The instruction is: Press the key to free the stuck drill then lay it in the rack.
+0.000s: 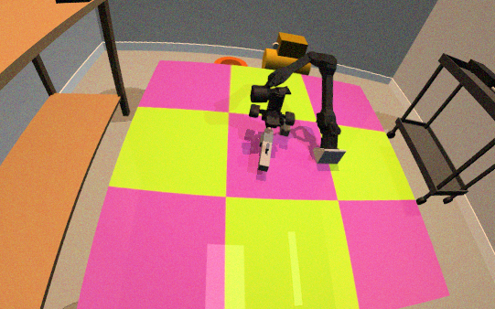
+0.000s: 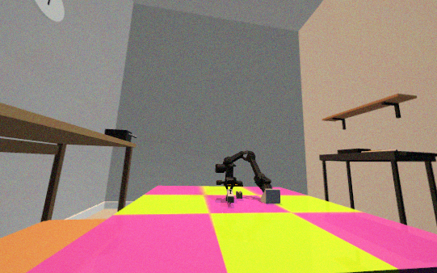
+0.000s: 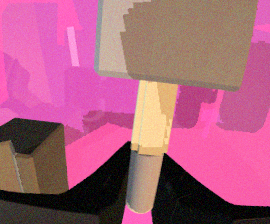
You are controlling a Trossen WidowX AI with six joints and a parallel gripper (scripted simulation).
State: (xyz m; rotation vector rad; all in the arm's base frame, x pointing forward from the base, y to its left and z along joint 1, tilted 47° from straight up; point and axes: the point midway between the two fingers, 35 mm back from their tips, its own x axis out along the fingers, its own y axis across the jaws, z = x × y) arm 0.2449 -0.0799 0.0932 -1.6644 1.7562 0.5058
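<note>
The drill is 50 mm to the left of my gripper tip, 30 mm above it and 10 mm ahead of it. From my gripper tip the other things lie so: key (150 mm to the left, 30 mm ahead, 30 mm above); rack (80 mm behind, 20 mm to the right).
</note>
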